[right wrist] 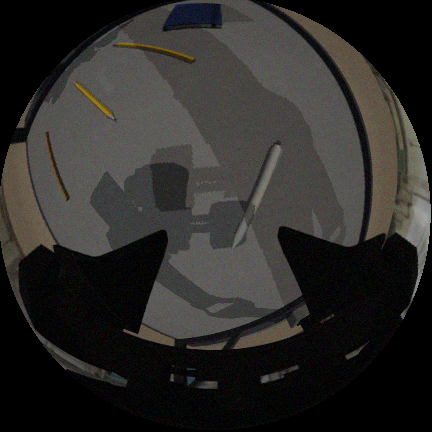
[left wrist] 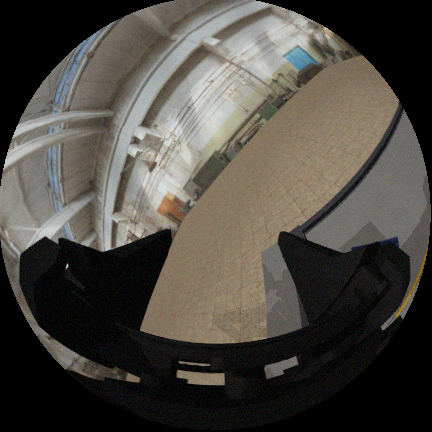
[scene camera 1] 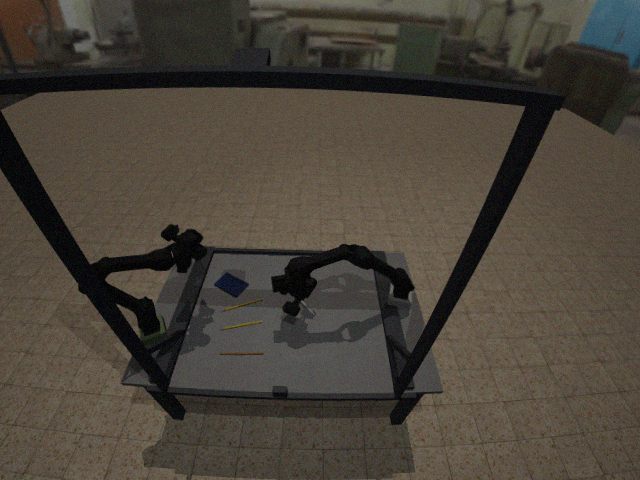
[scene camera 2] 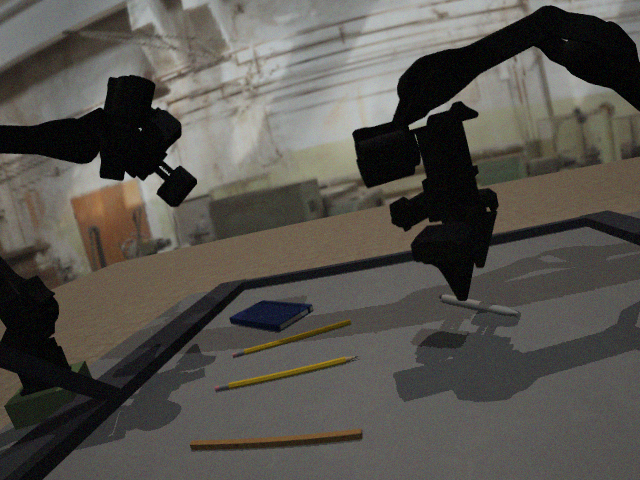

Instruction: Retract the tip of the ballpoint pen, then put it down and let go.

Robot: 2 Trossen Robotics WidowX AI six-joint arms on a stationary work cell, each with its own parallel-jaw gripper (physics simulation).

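Places are measured from the left arm's base along level axes (x up, y left, z back), in centimetres.
Where they show: left gripper, fingertip midpoint: (left wrist: 226, 236) (scene camera 2: 161, 166); right gripper, fingertip midpoint: (right wrist: 223, 234) (scene camera 1: 301, 305) (scene camera 2: 472, 282); left arm's base, origin of the base link: (scene camera 1: 151, 327); right arm's base, origin of the base link: (right wrist: 306, 317) (scene camera 1: 401, 293).
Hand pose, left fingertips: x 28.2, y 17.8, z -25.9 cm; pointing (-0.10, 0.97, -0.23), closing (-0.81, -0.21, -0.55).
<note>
Things, the pixels of their top centre, and the offset from my left fingertips.
- white ballpoint pen, middle of its top: (right wrist: 260, 199) (scene camera 2: 476, 299) (scene camera 1: 304, 303) dx -30.9, dy -34.9, dz -37.3 cm
- blue notebook, middle of its top: (scene camera 2: 269, 311) (scene camera 1: 231, 283) dx -31.0, dy -8.1, dz -12.1 cm
- orange-brown stick, middle of its top: (scene camera 2: 270, 439) (right wrist: 51, 161) (scene camera 1: 241, 352) dx -31.5, dy -44.0, dz -3.6 cm
The white ballpoint pen (scene camera 1: 308, 308) (scene camera 2: 488, 306) (right wrist: 260, 191) lies on the grey table. In the right wrist view its pointed end is at the lower left and its dark button end at the upper right; whether the writing tip is out is too small to tell. My right gripper (right wrist: 223, 234) is open and empty, pointing down above the pen; the pen's pointed end shows near the gap between the fingertips, and one finger overlaps the pen in scene camera 2. My left gripper (left wrist: 226, 236) is open and empty, raised beyond the table's left edge, far from the pen.
A blue notebook (scene camera 1: 231, 284) (scene camera 2: 271, 315) (right wrist: 194, 16), two yellow pencils (scene camera 2: 294, 338) (scene camera 2: 289, 373) and an orange-brown stick (scene camera 1: 241, 353) (scene camera 2: 276, 440) lie left of the pen in the scene views. Dark frame posts (scene camera 1: 485, 222) rise at the table's sides.
</note>
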